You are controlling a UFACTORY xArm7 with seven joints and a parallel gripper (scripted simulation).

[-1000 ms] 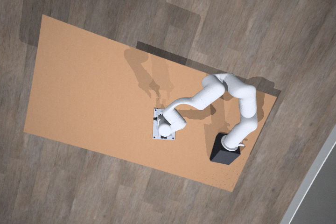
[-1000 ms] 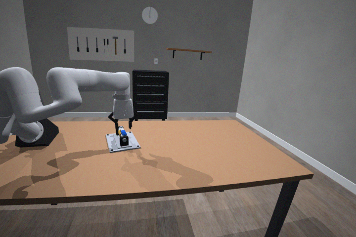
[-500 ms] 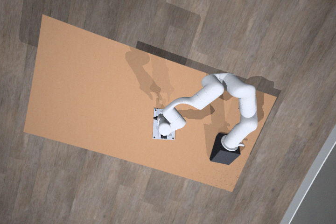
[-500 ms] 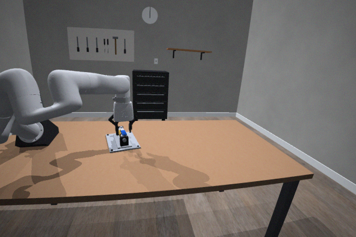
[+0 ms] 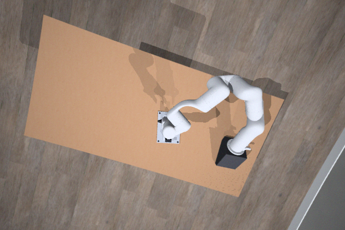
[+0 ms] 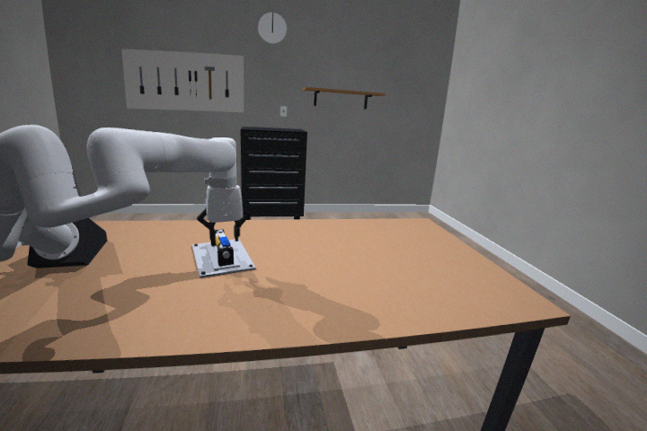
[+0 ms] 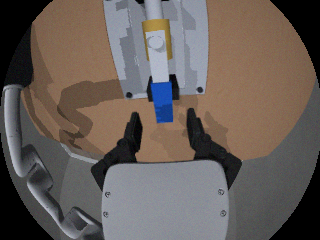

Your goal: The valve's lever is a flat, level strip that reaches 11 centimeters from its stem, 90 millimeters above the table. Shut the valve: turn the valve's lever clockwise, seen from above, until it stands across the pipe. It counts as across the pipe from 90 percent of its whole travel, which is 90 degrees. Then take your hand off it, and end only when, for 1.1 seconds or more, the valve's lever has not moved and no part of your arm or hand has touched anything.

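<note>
My hand is 50 mm to the right of the lever, 30 mm above it and 10 mm past it.
</note>
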